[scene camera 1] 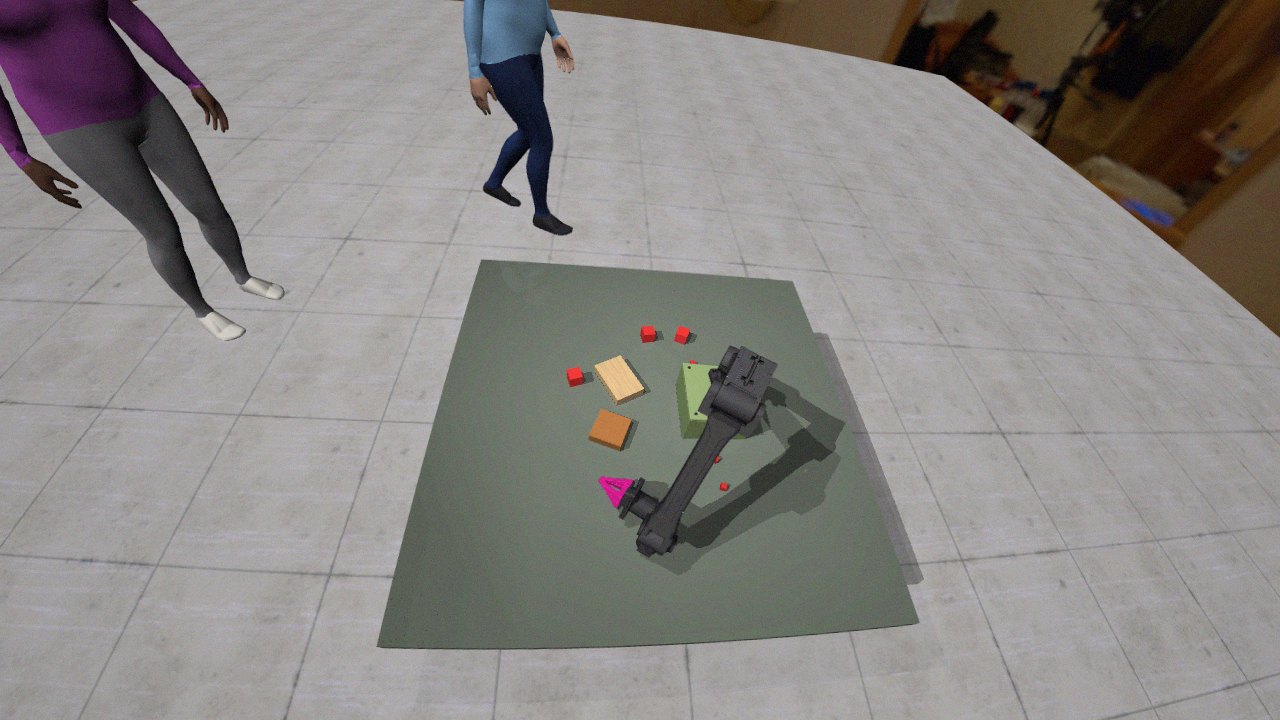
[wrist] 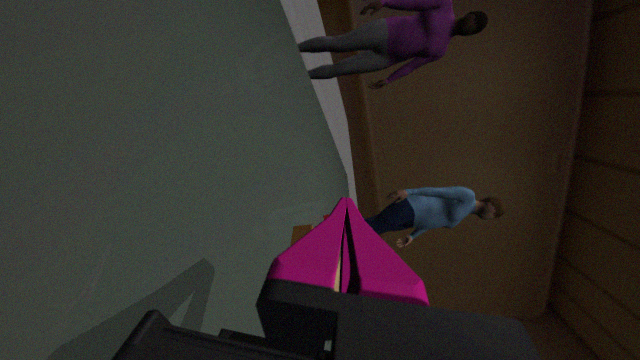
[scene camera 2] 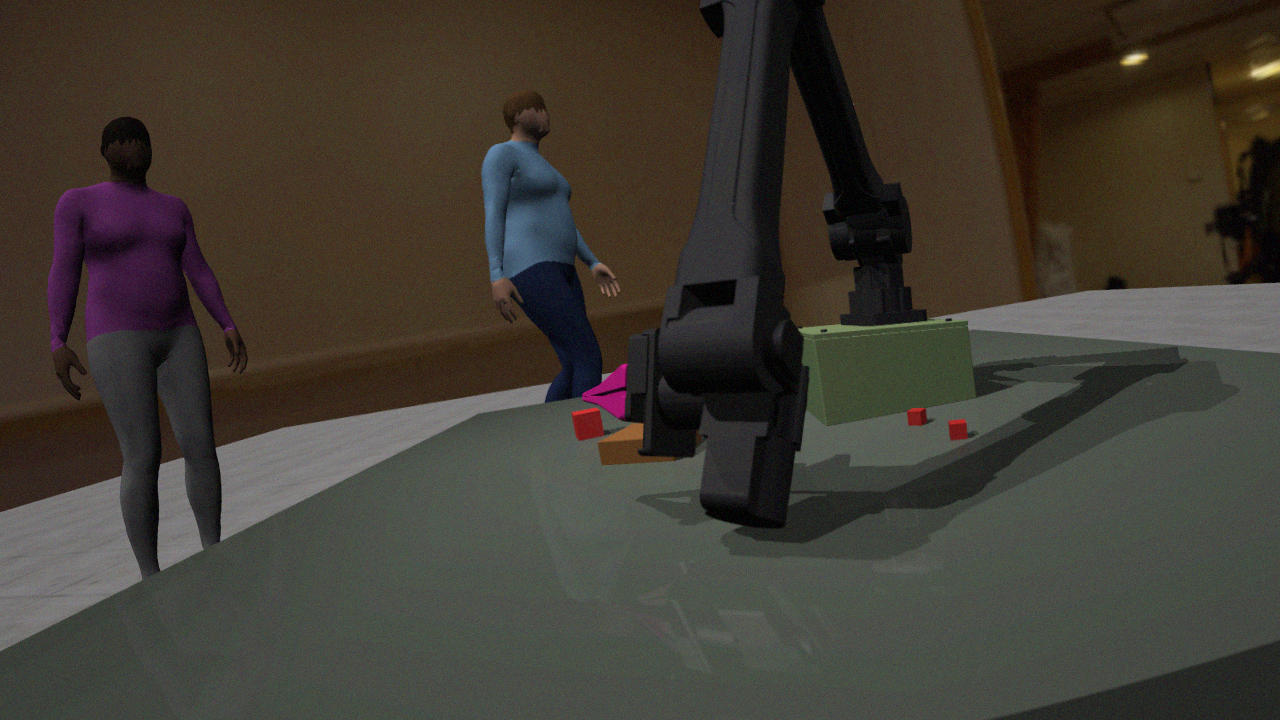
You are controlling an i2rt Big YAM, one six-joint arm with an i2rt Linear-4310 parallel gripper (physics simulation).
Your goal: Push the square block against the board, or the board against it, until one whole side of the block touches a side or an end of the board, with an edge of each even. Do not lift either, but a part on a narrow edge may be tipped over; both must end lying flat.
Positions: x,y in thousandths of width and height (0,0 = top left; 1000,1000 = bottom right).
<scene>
My gripper (scene camera 2: 458,552) is shut, holding nothing. Also in view: an orange square block (scene camera 2: 486,622). The table carries a pale wooden board (scene camera 1: 483,527).
The orange square block is seen too in scene camera 1 (scene camera 1: 477,597). My gripper shows as well in scene camera 1 (scene camera 1: 469,665) and in the wrist view (wrist: 540,571).
</scene>
